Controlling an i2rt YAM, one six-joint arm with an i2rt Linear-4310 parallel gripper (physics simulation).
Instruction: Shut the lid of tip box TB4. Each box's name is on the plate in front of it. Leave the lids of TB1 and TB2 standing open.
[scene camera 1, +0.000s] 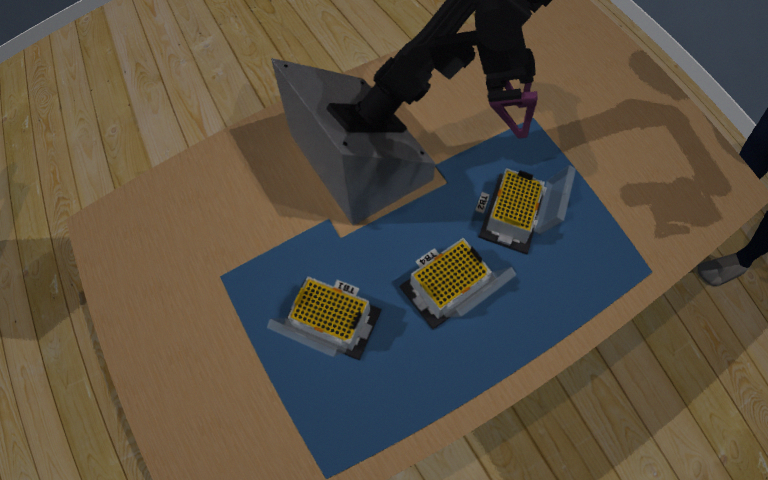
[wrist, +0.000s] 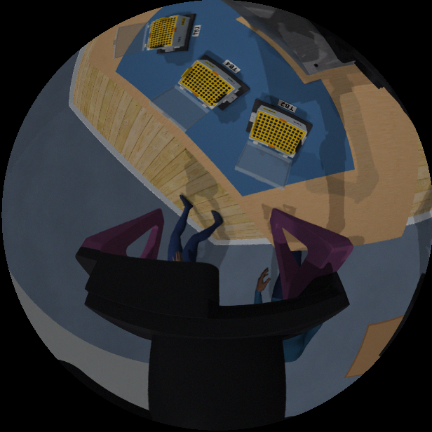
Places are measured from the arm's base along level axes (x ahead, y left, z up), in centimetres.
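Pixels of known places: gripper, fingertip midpoint: (scene camera 1: 522, 121); arm's base, link origin: (scene camera 1: 367, 120).
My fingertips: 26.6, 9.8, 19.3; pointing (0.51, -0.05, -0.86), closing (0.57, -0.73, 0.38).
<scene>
Ahead of a thing's pixels: the offset from my fingertips to its top centre, as dx, dy, dz. "*": to the spot under its first point. Level surfaces: height alone.
Tip box TB4 {+4.3, -15.2, -26.5} (scene camera 1: 451, 274) (wrist: 207, 83), with yellow tip rack, stands between the other two boxes. Its clear lid {* +12.5, -15.6, -19.6} (scene camera 1: 487, 291) (wrist: 180, 107) stands open on the side away from its name plate {* -2.3, -14.9, -33.8} (scene camera 1: 427, 258) (wrist: 232, 66). TB2 {+1.2, +5.2, -26.5} (scene camera 1: 516, 199) (wrist: 278, 132) has its lid {* +7.1, +9.5, -24.1} (scene camera 1: 557, 198) (wrist: 265, 165) open. TB1 {-4.1, -36.5, -26.5} (scene camera 1: 329, 309) (wrist: 169, 33) has its lid (scene camera 1: 301, 337) (wrist: 131, 40) open. My gripper (scene camera 1: 521, 134) (wrist: 216, 214) is open and empty, with purple fingers. It hangs in the air near the mat's corner beyond TB2, apart from all boxes.
The boxes stand on a blue mat {dz -34.0} (scene camera 1: 396, 396) (wrist: 225, 145) on a wooden table {dz -34.2} (scene camera 1: 141, 283) (wrist: 390, 210). The grey arm base (scene camera 1: 317, 147) (wrist: 300, 45) stands beside the mat. A person's foot (scene camera 1: 722, 268) shows beyond the table edge at the right of the scene view.
</scene>
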